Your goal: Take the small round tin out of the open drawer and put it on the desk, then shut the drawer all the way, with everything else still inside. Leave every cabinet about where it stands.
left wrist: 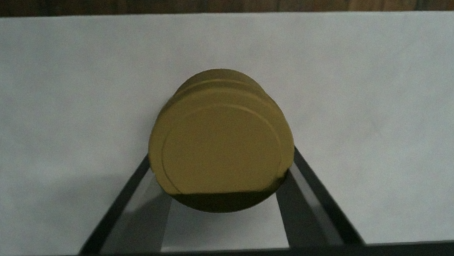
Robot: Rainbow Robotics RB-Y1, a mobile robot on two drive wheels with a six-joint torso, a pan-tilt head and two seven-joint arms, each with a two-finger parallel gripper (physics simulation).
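Places are measured from the robot's base along level axes (x right, y ahead, z up), in centimetres.
Where they show: left gripper, fingertip midpoint: (222, 162).
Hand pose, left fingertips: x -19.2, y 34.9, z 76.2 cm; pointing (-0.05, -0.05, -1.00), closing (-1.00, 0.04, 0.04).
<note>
After its pixels a point has its place.
The small round tin (220, 145) @[x -19.1, y 32.7, z 78.6 cm], mustard yellow with a ringed lid, is in the middle of the left wrist view, its lid facing the camera. My left gripper (222, 162) @[x -19.2, y 34.9, z 76.2 cm] is shut on it, one finger on each side. Behind the tin is a pale, whitish flat surface (375, 100) @[x -29.0, y 34.1, z 72.1 cm]. The view does not show plainly whether the tin touches that surface. The drawer and the cabinets do not show in this view. My right gripper is not in view.
The pale surface ends in a straight edge near the top of the view. Beyond that edge is a strip of dark brown wooden floor (300, 5) @[x -50.4, y 23.9, z 0.1 cm]. A dark band runs along the bottom right of the view.
</note>
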